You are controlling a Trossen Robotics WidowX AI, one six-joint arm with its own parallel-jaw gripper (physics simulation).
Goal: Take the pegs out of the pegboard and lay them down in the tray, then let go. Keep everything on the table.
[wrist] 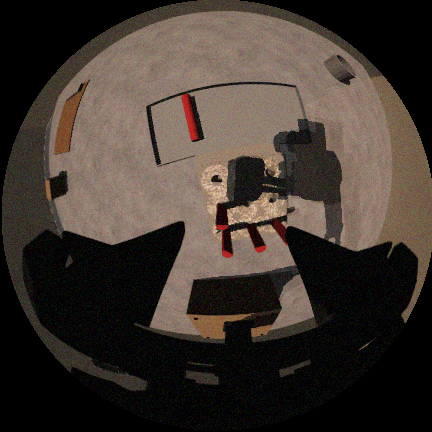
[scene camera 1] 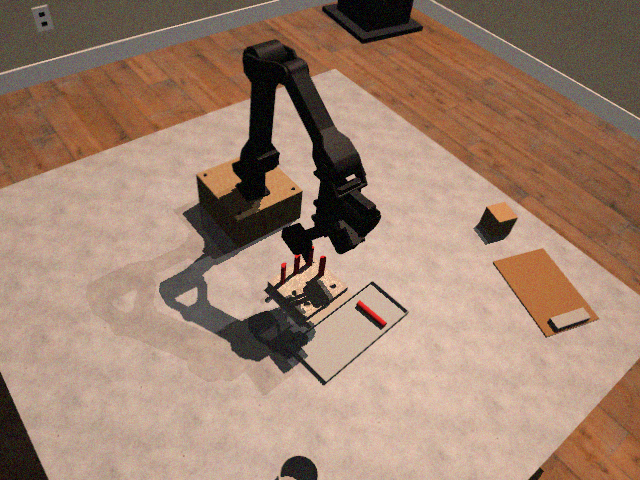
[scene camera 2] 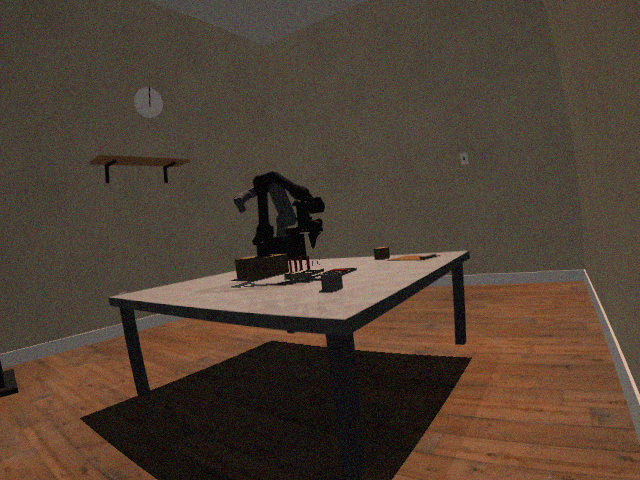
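Where they show: gripper, fingertip midpoint: (wrist: pixel 236 229) (scene camera 1: pixel 323 254) (scene camera 2: pixel 306 249); arm's base, origin of the base link: (wrist: pixel 237 325) (scene camera 1: pixel 253 189) (scene camera 2: pixel 263 256).
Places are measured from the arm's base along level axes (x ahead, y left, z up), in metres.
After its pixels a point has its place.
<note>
The speckled pegboard (scene camera 1: pixel 337 290) {y 0.058, x 0.310, z -0.075 m} (wrist: pixel 260 212) {y -0.015, x 0.246, z -0.075 m} holds four upright red pegs. Three pegs stand in a row on the arm-base side: one (scene camera 1: pixel 283 272) {y -0.043, x 0.237, z -0.031 m}, a middle one (scene camera 1: pixel 296 264) {y -0.004, x 0.227, z -0.037 m} (wrist: pixel 257 239) {y -0.001, x 0.226, z -0.027 m} and one (scene camera 1: pixel 311 255) {y 0.040, x 0.219, z -0.038 m} (wrist: pixel 227 244) {y 0.038, x 0.217, z -0.028 m} beside the dark finger in scene view 1. The fourth peg (scene camera 1: pixel 322 265) {y 0.046, x 0.257, z -0.036 m} (wrist: pixel 221 216) {y 0.047, x 0.257, z -0.027 m} stands one row nearer the tray. A red peg (scene camera 1: pixel 371 313) {y 0.096, x 0.394, z -0.082 m} (wrist: pixel 190 118) {y 0.096, x 0.386, z -0.082 m} lies flat in the shallow, dark-rimmed tray (scene camera 1: pixel 341 341) {y 0.004, x 0.416, z -0.096 m} (wrist: pixel 250 110) {y 0.006, x 0.408, z -0.095 m}, towards one end. My gripper (scene camera 1: pixel 325 253) {y 0.036, x 0.266, z 0.020 m} (wrist: pixel 236 229) {y 0.036, x 0.266, z 0.020 m} is open and empty, pointing down above the pegs. Its shadow covers part of the pegboard.
The arm stands on a wooden box (scene camera 1: pixel 268 222) {y 0.008, x 0.067, z -0.057 m} (wrist: pixel 234 297) {y 0.012, x 0.067, z -0.041 m} behind the pegboard. A round cup (scene camera 1: pixel 298 467) {y -0.210, x 0.602, z -0.092 m} (scene camera 2: pixel 331 281) {y -0.252, x 0.647, z -0.067 m} (wrist: pixel 340 68) stands beyond the tray. A wooden block (scene camera 1: pixel 498 222) {y 0.527, x 0.340, z -0.041 m} (scene camera 2: pixel 381 253) {y 0.528, x 0.339, z -0.066 m} and an orange-brown board (scene camera 1: pixel 542 289) {y 0.520, x 0.532, z -0.095 m} (wrist: pixel 67 125) {y 0.494, x 0.495, z -0.095 m} bearing a pale block (scene camera 1: pixel 568 319) {y 0.499, x 0.628, z -0.083 m} are off to the side.
</note>
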